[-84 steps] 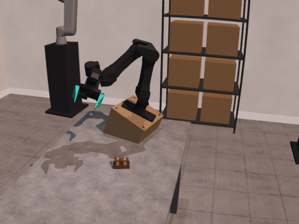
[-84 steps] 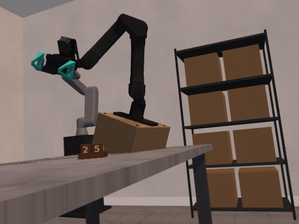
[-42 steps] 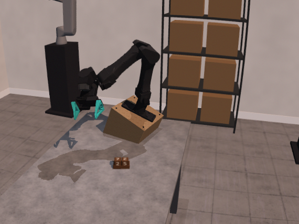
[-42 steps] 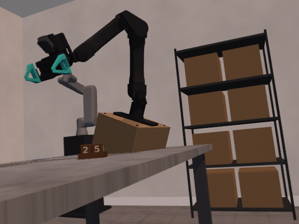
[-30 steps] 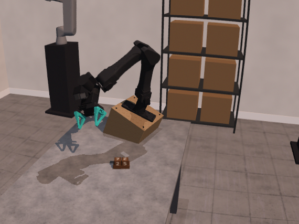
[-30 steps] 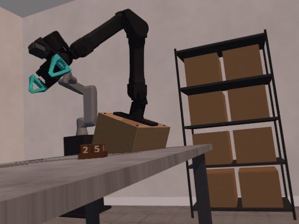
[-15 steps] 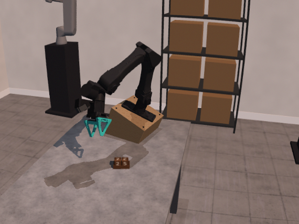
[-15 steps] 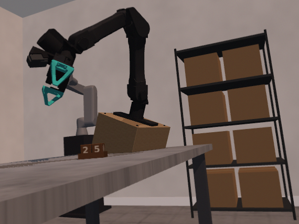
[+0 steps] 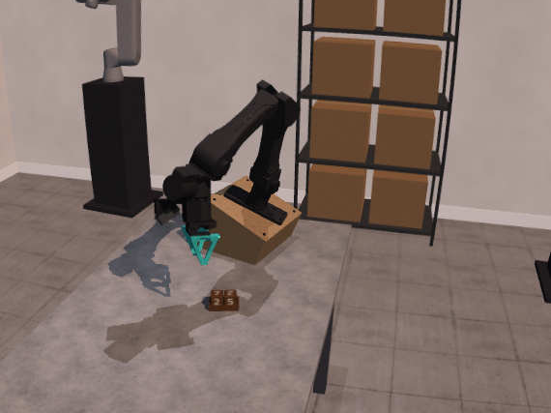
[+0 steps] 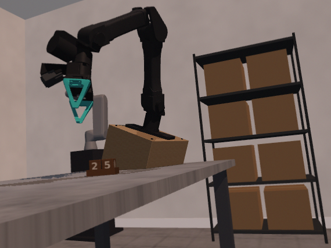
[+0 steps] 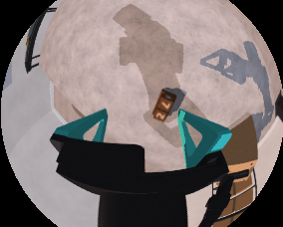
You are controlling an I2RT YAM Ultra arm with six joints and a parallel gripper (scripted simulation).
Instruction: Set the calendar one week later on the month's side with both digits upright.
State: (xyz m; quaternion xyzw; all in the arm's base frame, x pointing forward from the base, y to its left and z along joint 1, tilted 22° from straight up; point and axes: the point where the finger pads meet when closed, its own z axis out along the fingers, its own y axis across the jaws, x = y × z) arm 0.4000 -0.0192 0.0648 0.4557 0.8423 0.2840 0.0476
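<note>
The brown cube lies 40 mm behind my hand, 20 mm to the left of it and 140 mm below it. The rest, counted from my hand: brown calendar tray: 50 mm behind, 40 mm to the left, 160 mm below.
</note>
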